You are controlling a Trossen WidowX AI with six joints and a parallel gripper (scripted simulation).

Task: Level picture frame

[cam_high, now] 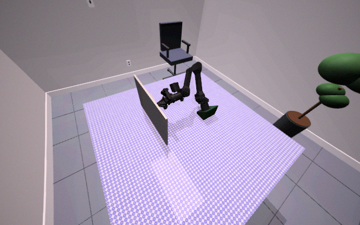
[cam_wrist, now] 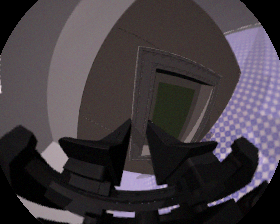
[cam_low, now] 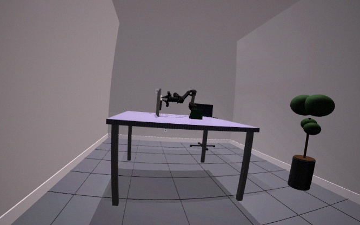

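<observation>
Now: the picture frame 10 mm ahead of my gripper tip, 30 mm to the right of it and 50 mm below it. Also, from my gripper tip: wall panel (20 mm ahead, 30 mm to the right, 50 mm below).
</observation>
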